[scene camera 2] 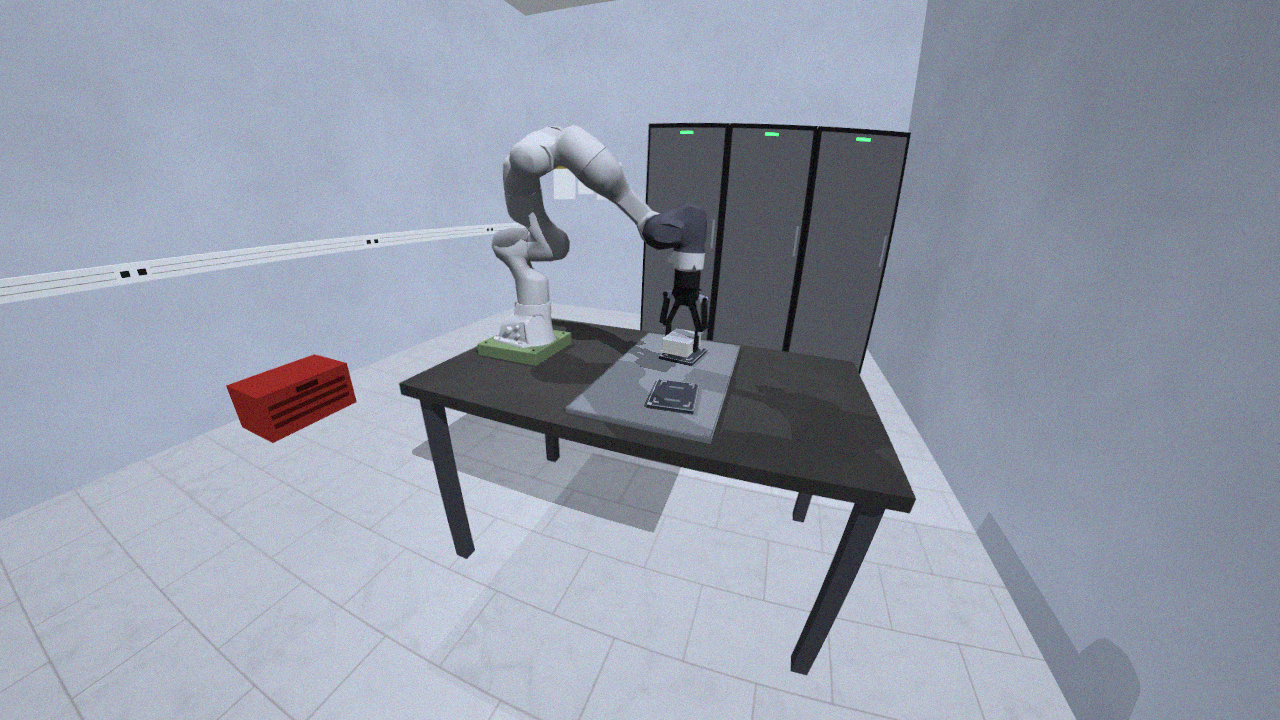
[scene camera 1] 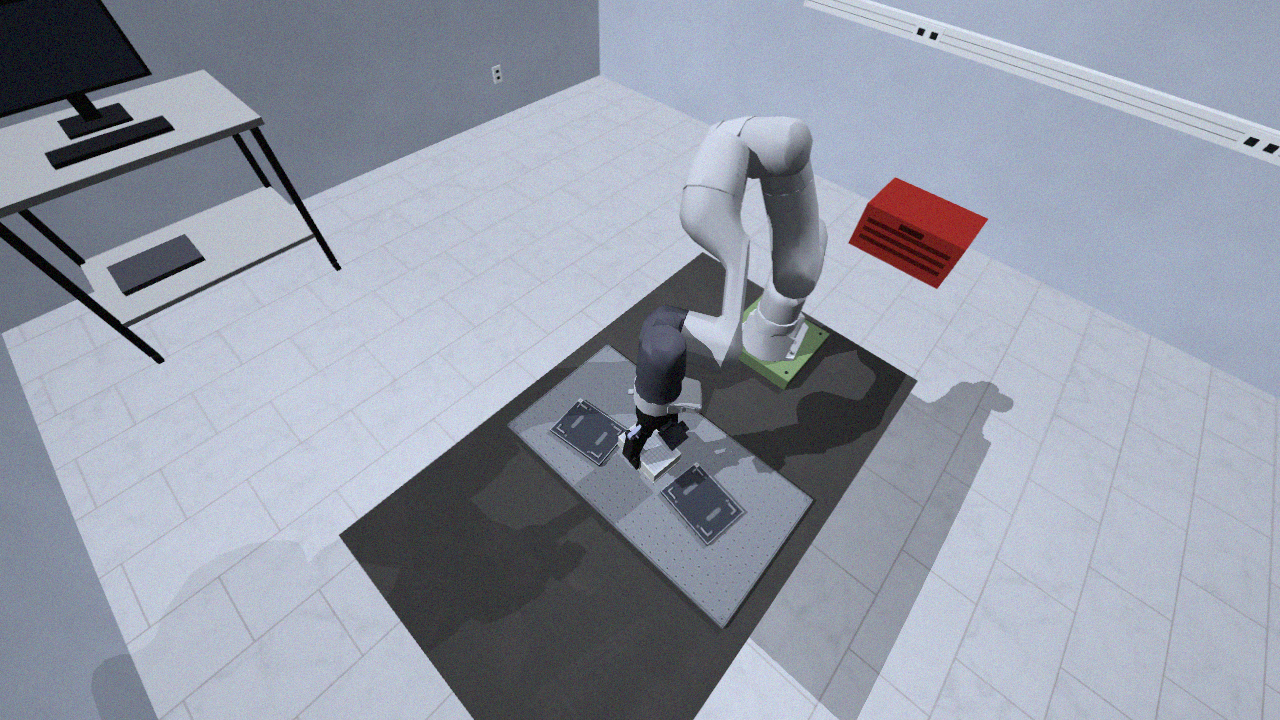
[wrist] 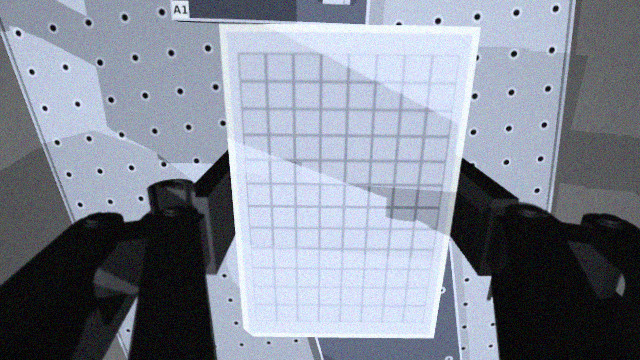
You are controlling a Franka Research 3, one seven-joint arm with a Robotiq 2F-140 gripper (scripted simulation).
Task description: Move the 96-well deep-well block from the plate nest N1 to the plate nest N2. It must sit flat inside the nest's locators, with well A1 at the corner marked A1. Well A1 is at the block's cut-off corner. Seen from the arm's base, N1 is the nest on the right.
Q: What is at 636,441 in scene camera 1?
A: My gripper.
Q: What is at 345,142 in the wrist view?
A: A white 96-well deep-well block.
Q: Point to a white 96-well deep-well block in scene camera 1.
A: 655,461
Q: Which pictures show my gripper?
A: Scene camera 2, scene camera 1 and the wrist view: all of them.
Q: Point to a plate nest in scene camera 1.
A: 594,424
